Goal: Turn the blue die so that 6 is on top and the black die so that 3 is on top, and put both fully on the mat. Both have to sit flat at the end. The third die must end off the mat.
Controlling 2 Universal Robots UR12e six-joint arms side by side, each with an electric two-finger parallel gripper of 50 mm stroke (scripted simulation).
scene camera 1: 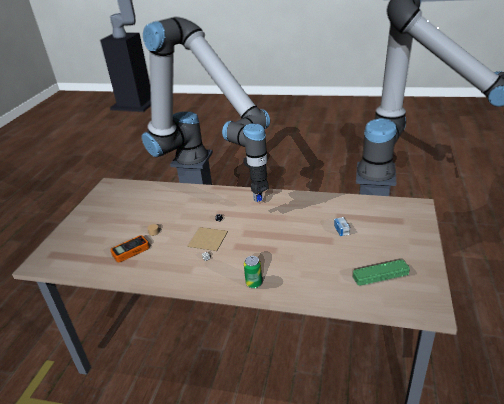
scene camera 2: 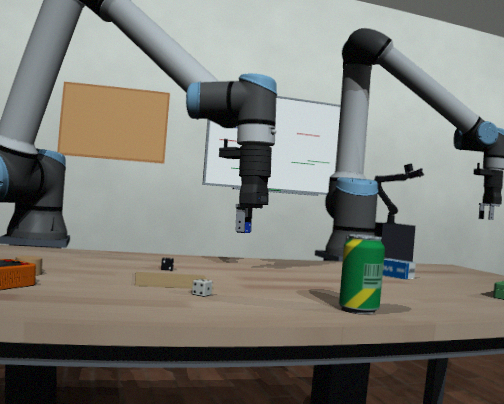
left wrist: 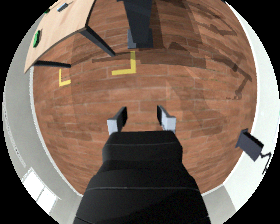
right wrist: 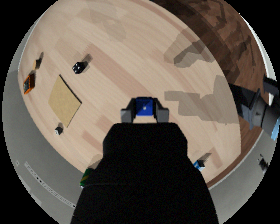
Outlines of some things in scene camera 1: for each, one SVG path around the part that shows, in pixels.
A green block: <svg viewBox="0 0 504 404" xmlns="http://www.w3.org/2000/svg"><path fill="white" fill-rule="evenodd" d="M410 268L404 260L397 260L356 269L353 271L353 278L357 285L361 286L409 275Z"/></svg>
